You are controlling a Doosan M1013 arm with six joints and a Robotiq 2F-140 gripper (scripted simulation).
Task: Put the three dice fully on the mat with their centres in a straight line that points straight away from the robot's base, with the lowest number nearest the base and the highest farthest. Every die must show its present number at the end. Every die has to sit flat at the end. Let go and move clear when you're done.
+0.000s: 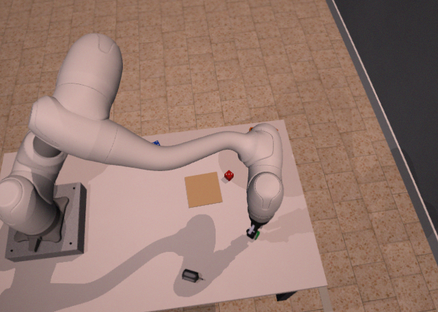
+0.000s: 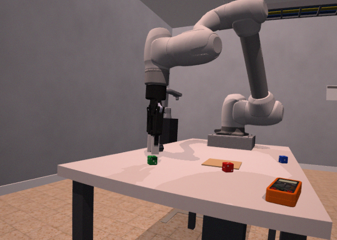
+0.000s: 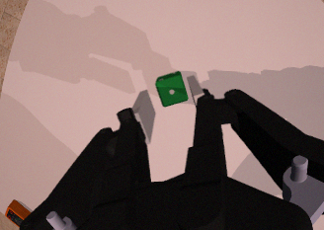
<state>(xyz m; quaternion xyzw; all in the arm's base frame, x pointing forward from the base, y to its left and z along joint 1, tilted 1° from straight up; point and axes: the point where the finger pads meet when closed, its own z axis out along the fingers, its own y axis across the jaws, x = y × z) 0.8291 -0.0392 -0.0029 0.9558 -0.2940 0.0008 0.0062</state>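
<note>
Right now the green die is 6 cm below my hand. The rest, counted from my hand: red die (25 cm to the left, 10 cm behind, 6 cm below); then tan mat (21 cm behind, 20 cm to the left, 7 cm below); then blue die (42 cm behind, 40 cm to the left, 6 cm below).
</note>
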